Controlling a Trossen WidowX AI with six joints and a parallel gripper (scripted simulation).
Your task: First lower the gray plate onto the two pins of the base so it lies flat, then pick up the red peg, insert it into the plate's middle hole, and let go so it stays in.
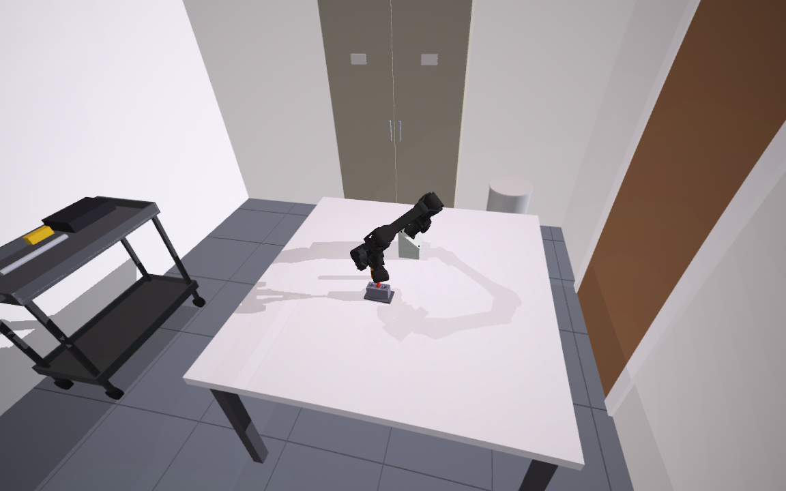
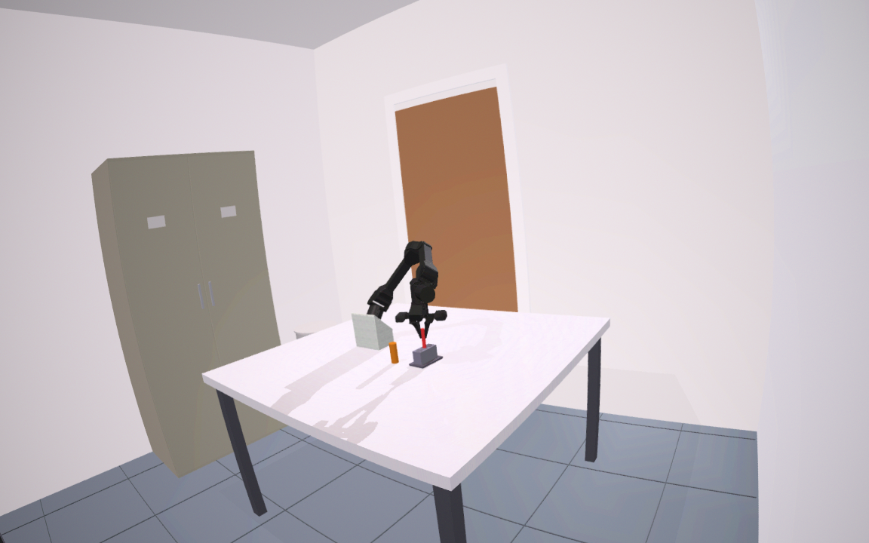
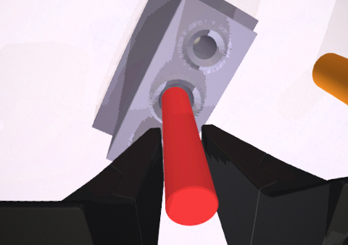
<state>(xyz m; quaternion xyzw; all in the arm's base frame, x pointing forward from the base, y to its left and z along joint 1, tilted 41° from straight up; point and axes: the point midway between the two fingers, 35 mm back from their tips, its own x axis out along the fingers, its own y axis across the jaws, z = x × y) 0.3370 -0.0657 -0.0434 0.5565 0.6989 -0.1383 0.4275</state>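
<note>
My gripper tip is now right at the red peg. Round my gripper tip: base (90 mm below); gray plate (50 mm below); orange cylinder (110 mm behind, 60 mm below, 50 mm to the right).
</note>
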